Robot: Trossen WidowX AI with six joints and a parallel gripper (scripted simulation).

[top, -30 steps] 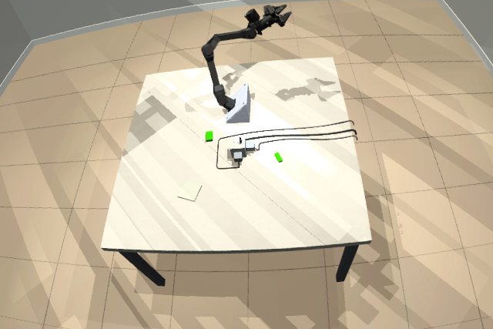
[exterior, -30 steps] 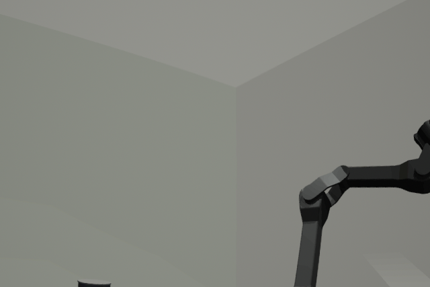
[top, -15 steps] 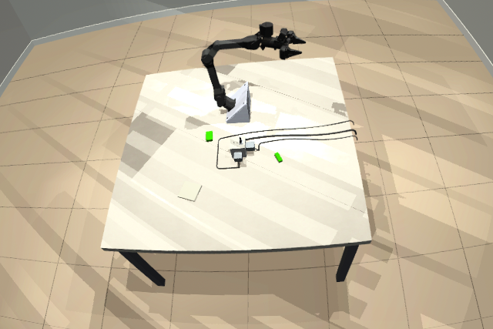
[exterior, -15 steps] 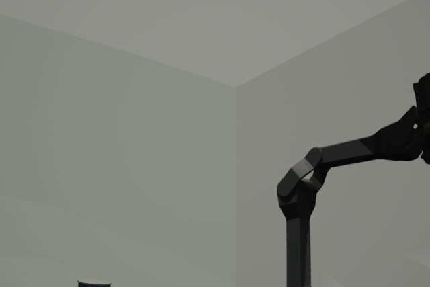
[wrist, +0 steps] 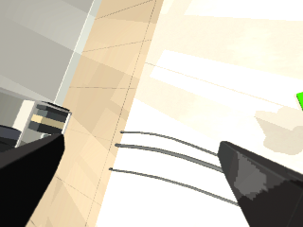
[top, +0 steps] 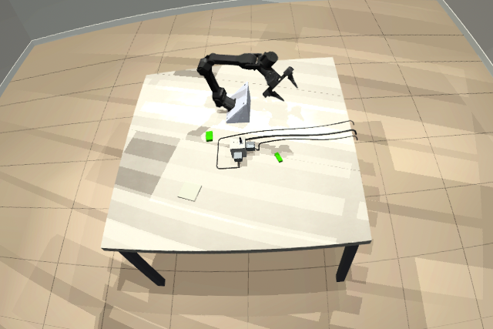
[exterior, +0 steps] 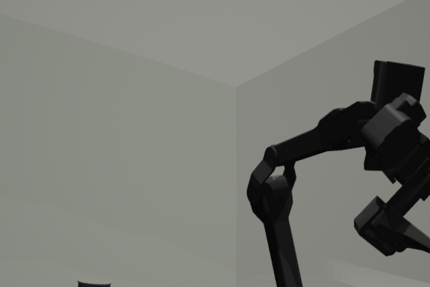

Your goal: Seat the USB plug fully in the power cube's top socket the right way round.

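Right now the dark USB plug is 9 cm ahead of my gripper tip, 26 cm to the right of it and 21 cm below it. Also, from my gripper tip: white card: 34 cm ahead, 51 cm to the right, 30 cm below; grey socket frame: 9 cm ahead, 26 cm to the right, 24 cm below.
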